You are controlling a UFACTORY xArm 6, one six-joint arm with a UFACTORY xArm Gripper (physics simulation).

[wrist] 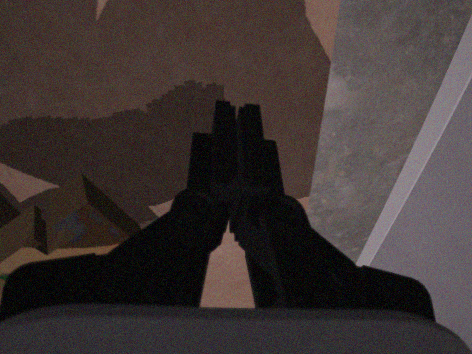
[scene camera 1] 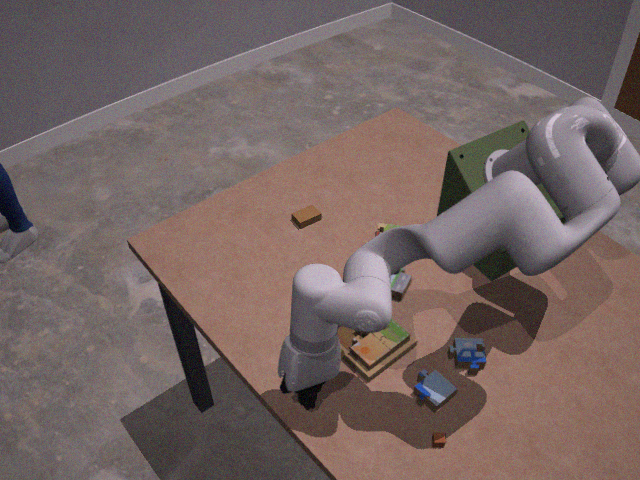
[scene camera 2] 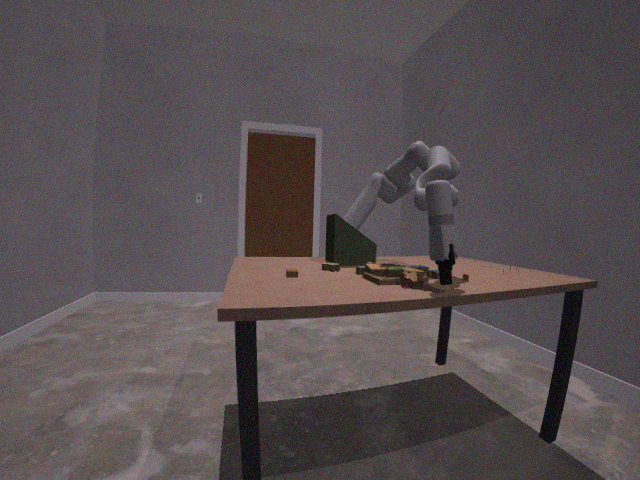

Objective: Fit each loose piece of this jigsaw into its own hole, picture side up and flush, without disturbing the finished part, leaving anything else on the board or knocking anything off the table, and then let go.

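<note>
The jigsaw board [scene camera 1: 369, 375] lies below the arm, with joined orange and green picture pieces [scene camera 1: 379, 345] on it; the arm hides its far part. Loose blue-grey pieces [scene camera 1: 469, 353] [scene camera 1: 438, 388] lie to its right in scene view 1. A grey-green piece [scene camera 1: 401, 285] and a green-yellow piece [scene camera 1: 391, 226] [scene camera 2: 330, 267] show partly behind the arm. An orange piece [scene camera 2: 413, 277] shows at the board's near side in scene view 2. My gripper [scene camera 1: 309, 404] [scene camera 2: 445, 282] [wrist: 231, 131] is shut and empty, pointing down low beside the board. Dark piece edges [wrist: 90, 222] show lower left in the wrist view.
An orange-brown block [scene camera 1: 306, 215] [scene camera 2: 292, 273] and a small red-orange block [scene camera 1: 438, 440] [scene camera 2: 465, 277] lie on the table [scene camera 1: 222, 248] [scene camera 2: 310, 297]. The green arm stand [scene camera 1: 483, 160] [scene camera 2: 348, 245] rises at the back. The table edge is close beside the gripper.
</note>
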